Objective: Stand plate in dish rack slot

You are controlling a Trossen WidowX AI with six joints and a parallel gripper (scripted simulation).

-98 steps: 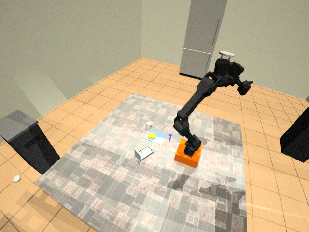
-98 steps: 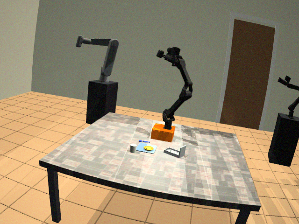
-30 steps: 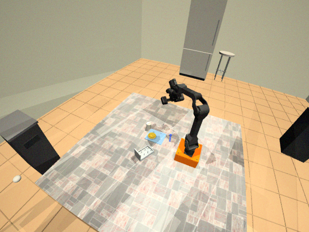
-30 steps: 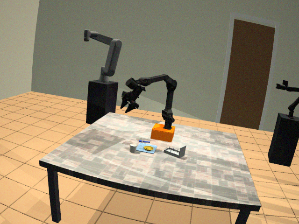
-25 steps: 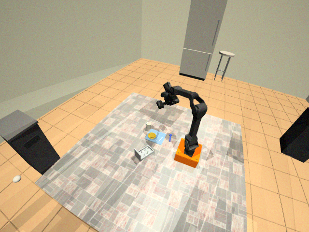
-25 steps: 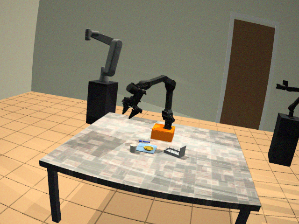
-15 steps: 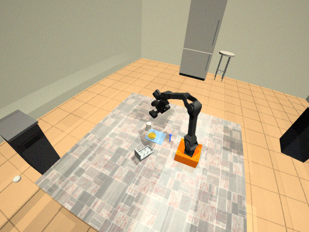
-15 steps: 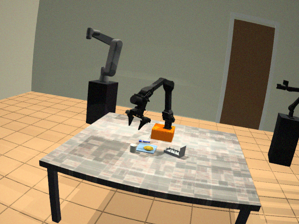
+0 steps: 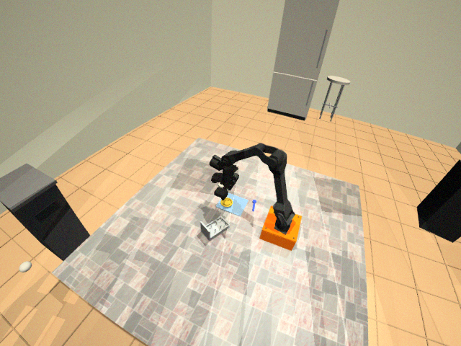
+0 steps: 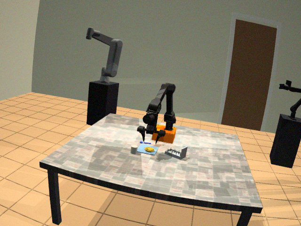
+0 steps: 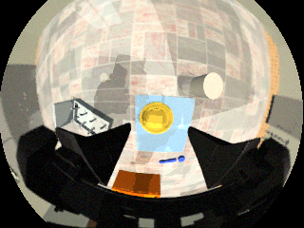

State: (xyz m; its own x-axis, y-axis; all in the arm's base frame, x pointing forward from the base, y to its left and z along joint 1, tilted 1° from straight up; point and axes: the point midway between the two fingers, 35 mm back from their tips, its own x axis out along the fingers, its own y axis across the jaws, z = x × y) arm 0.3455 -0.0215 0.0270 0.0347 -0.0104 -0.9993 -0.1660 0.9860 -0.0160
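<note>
My gripper tip is 1 cm past the yellow plate and 5 cm above it. From my gripper tip the other things lie so: blue spoon 14 cm behind, 9 cm to the right, 7 cm below; light blue mat 3 cm behind, 2 cm to the right, 7 cm below; cup 8 cm ahead, 8 cm to the right, 4 cm below.
</note>
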